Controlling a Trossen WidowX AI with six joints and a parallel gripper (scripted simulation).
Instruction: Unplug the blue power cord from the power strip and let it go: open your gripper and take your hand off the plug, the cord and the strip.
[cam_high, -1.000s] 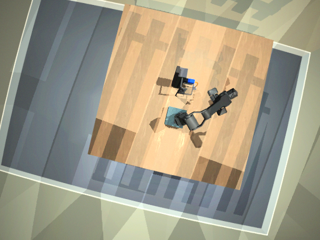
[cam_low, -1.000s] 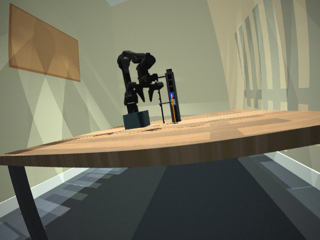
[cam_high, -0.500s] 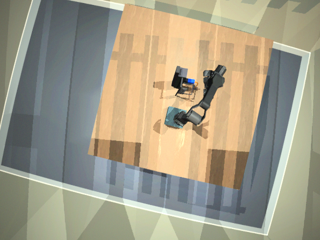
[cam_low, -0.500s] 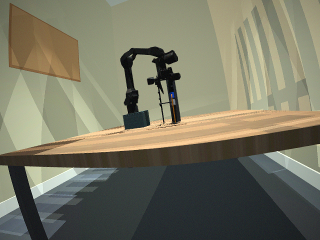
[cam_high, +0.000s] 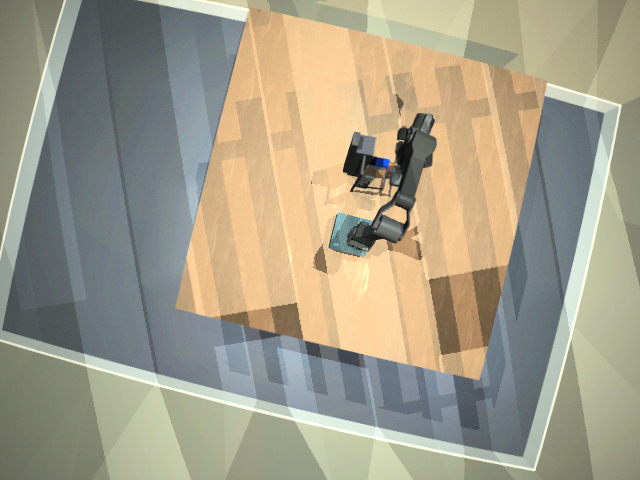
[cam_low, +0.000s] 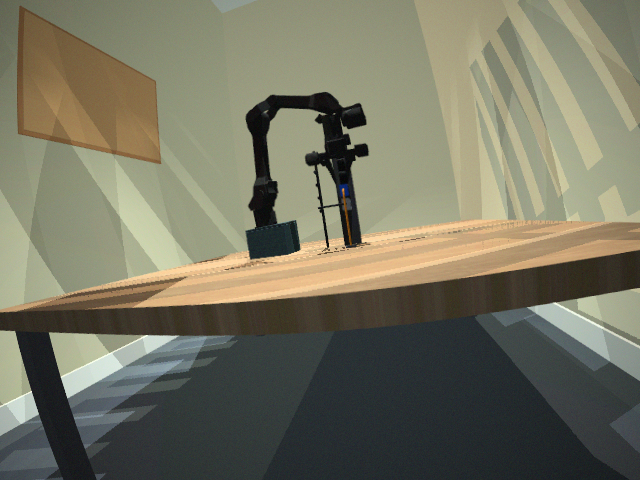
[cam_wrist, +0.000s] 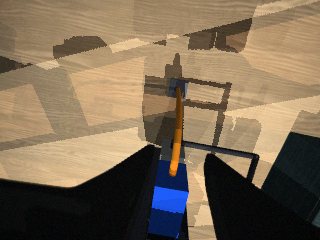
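The blue plug is 7 cm to the left of my gripper tip and 1 cm below it.
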